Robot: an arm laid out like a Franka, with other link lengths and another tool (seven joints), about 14 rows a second.
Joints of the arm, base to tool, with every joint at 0 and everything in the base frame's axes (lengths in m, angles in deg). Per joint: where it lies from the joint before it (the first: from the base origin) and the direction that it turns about. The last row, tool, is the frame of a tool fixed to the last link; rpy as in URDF.
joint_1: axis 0 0 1 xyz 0 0 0.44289
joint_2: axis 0 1 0 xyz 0 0 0
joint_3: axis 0 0 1 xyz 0 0 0.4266
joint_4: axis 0 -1 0 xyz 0.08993 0 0
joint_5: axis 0 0 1 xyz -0.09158 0 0.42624
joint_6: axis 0 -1 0 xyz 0 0 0
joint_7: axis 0 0 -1 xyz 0.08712 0 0
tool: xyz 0.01 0.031 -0.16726 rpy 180 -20.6 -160.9
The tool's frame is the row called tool.
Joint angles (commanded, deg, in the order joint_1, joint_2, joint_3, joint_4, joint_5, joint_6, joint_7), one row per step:
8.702, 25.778, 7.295, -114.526, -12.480, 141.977, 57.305
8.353, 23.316, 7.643, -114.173, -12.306, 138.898, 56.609
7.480, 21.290, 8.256, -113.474, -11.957, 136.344, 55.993
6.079, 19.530, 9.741, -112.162, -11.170, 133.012, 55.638
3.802, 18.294, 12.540, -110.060, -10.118, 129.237, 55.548
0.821, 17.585, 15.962, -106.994, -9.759, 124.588, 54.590
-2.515, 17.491, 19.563, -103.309, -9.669, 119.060, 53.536
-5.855, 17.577, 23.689, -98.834, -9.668, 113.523, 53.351
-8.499, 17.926, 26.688, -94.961, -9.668, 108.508, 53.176
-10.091, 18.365, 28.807, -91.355, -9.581, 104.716, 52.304
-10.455, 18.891, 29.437, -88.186, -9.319, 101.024, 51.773
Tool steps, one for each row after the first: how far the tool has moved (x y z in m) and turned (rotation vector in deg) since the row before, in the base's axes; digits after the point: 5 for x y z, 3 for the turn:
-0.00229, -0.00307, 0.02765, -0.612, 0.120, 0.238
0.00077, -0.00535, 0.02637, -0.149, -0.202, -0.222
0.00056, -0.00185, 0.02737, 0.289, 0.307, -0.573
0.00179, 0.00306, 0.02821, 0.907, 0.570, -0.645
0.00412, 0.00091, 0.02980, 0.438, 0.850, 0.488
0.00465, -0.00323, 0.02745, 0.153, 1.586, 0.477
0.00544, 0.00101, 0.03469, 0.532, 0.906, 0.068
0.00364, -0.00444, 0.02662, 0.300, 1.254, -0.242
0.00358, -0.00061, 0.02474, 0.566, 0.525, 0.692
0.00202, -0.00202, 0.01757, 0.226, 1.060, 0.190

